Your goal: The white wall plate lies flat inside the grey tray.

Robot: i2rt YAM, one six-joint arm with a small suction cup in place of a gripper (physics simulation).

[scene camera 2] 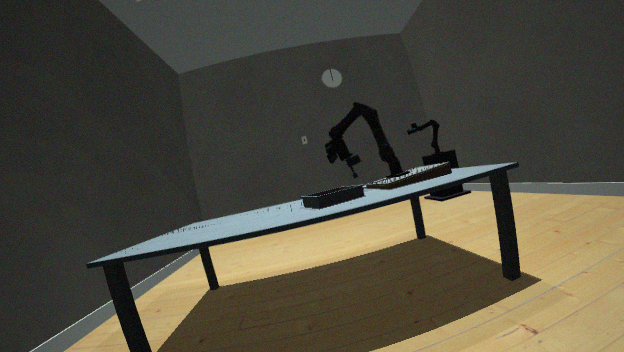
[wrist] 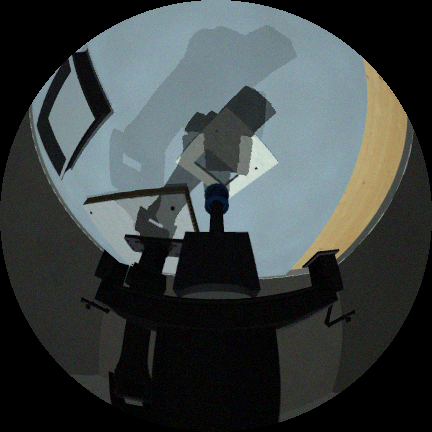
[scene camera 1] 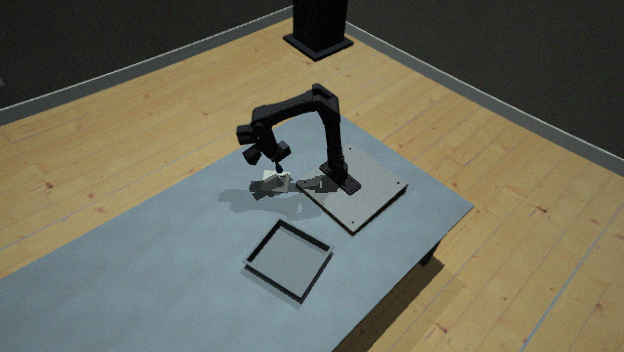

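Note:
The white wall plate [scene camera 1: 269, 174] [wrist: 261, 159] lies flat on the blue-grey table, outside the tray and partly in the arm's shadow. It has a rectangular opening and small holes. I cannot make it out in scene camera 2. The grey tray [scene camera 1: 305, 236] [scene camera 2: 334, 198] [wrist: 93, 86] stands apart from the plate, with no plate inside. My suction cup [scene camera 1: 279, 169] [scene camera 2: 355, 175] [wrist: 216, 197] is open and holds nothing. It points down a little above the table, close over the plate's edge in scene camera 1. The cup and its stem hide a little of what lies behind them.
The arm stands on a pale square base board [scene camera 1: 370, 200] [scene camera 2: 420, 175] [wrist: 115, 212], close beside the plate. The table edge [scene camera 1: 400, 270] [scene camera 2: 250, 240] runs past the tray. A second arm [scene camera 2: 436, 135] on a black pedestal [scene camera 1: 320, 30] [scene camera 2: 448, 191] stands on the floor behind the table.

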